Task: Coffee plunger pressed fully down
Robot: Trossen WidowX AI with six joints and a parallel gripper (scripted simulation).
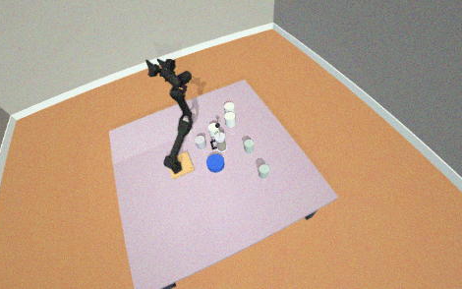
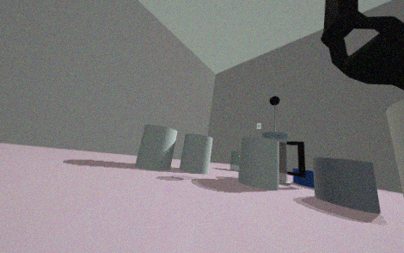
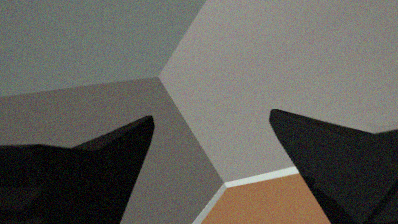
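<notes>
My gripper tip is 150 mm short of the coffee press, 290 mm to the left of it and 550 mm above it. Round my gripper tip: blue disc 50 mm ahead, 380 mm to the right, 650 mm below.
</notes>
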